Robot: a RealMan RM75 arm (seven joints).
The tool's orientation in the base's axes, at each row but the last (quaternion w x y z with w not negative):
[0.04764 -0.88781 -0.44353 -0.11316]
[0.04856 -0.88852 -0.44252 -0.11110]
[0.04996 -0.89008 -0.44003 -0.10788]
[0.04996 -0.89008 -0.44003 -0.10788]
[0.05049 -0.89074 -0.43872 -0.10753]
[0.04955 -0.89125 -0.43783 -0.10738]
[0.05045 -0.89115 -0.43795 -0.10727]
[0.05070 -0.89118 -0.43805 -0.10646]
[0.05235 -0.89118 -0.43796 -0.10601]
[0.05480 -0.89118 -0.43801 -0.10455]
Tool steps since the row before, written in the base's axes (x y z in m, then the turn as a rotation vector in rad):
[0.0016 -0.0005 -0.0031 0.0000 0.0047 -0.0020]
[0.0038 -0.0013 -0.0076 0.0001 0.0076 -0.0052]
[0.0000 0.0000 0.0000 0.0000 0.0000 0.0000]
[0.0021 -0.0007 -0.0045 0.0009 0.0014 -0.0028]
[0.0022 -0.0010 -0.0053 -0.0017 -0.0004 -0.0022]
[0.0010 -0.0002 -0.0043 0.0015 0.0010 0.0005]
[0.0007 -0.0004 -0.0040 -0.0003 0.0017 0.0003]
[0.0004 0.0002 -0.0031 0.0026 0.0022 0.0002]
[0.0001 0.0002 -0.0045 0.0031 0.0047 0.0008]
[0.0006 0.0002 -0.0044 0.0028 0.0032 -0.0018]
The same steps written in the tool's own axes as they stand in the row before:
[-0.0002 0.0015 0.0032 0.0032 -0.0029 0.0028]
[-0.0006 0.0037 0.0077 0.0047 -0.0046 0.0065]
[0.0000 0.0000 0.0000 0.0000 0.0000 0.0000]
[-0.0004 0.0021 0.0046 0.0010 -0.0002 0.0031]
[-0.0007 0.0023 0.0053 -0.0018 -0.0011 0.0018]
[-0.0006 0.0009 0.0043 0.0018 0.0006 -0.0001]
[-0.0008 0.0008 0.0039 0.0012 -0.0013 0.0000]
[-0.0003 0.0002 0.0031 0.0033 0.0007 0.0006]
[-0.0008 0.0000 0.0044 0.0056 -0.0004 0.0005]
[-0.0005 0.0004 0.0044 0.0037 0.0003 0.0027]

